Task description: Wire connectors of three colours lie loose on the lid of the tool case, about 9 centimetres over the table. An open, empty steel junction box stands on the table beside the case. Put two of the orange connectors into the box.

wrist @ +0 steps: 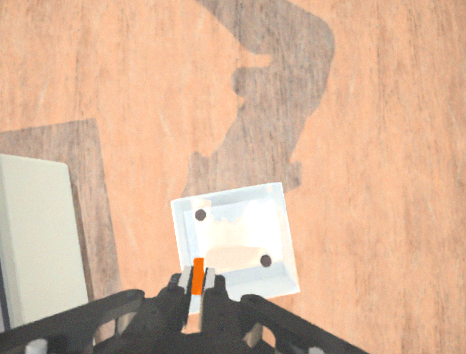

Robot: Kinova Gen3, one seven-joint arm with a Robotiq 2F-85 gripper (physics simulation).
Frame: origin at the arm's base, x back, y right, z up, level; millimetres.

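Seen in the pictures: gripper, fingertip midpoint: (199, 280).
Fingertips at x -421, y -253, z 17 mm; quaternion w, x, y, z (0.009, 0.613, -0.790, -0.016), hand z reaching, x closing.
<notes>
A point is followed by its place in that frame.
My gripper (199, 280) {x -421, y -253, z 17 mm} is shut on an orange connector (198, 276) {x -414, y -254, z 26 mm}, which stands out between the two fingertips at the bottom middle of the wrist view. The steel junction box (291, 280) {x -462, y -332, z -39 mm} is pale and open at the top, with two dark round holes in its floor. No connector shows inside it; its near left corner is partly hidden by the fingers. The gripper and the connector appear over the box's near left part; their height over it is hard to tell. The loose connectors on the lid do not show in this view.
The tool case (42, 240) {x -377, y -128, z -13 mm} stands at the left edge, with its pale side showing and a shadow beside it. The wooden table (390, 150) {x -352, y -481, z -61 mm} lies around the box. The arm's shadow falls across the table and reaches the box's far side.
</notes>
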